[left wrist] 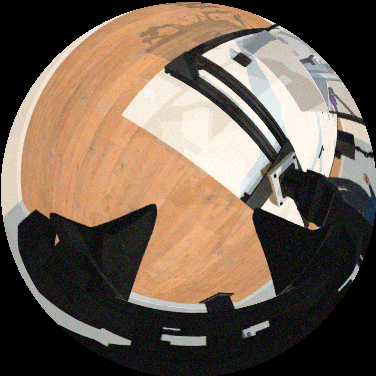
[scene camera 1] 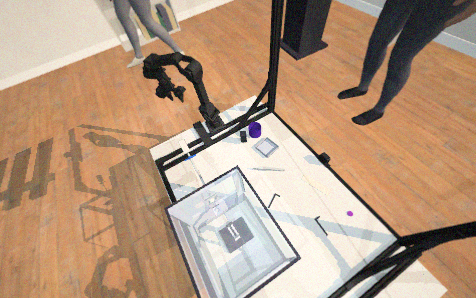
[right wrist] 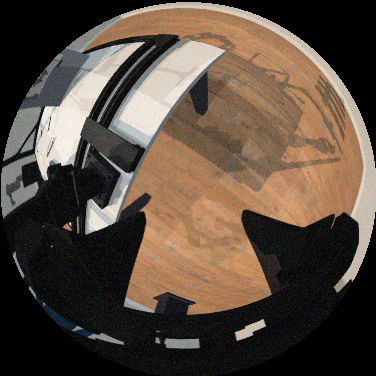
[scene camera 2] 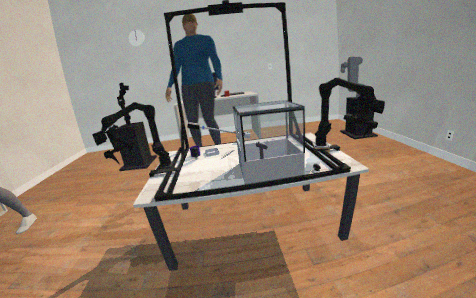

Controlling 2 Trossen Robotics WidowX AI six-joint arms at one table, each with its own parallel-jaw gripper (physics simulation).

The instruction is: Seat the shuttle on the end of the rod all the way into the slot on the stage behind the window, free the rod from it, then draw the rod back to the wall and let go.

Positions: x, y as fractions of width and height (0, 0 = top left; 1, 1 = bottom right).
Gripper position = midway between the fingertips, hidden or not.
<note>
My left gripper (left wrist: 0.55, 0.56) is open, with nothing in its grasp. My right gripper (right wrist: 0.52, 0.58) is open and holds nothing. Also in view: a glass-walled box (scene camera 1: 0.47, 0.78).
The glass-walled box also shows in the left wrist view (left wrist: 0.82, 0.25), in the right wrist view (right wrist: 0.14, 0.26) and in scene camera 2 (scene camera 2: 0.57, 0.46).
</note>
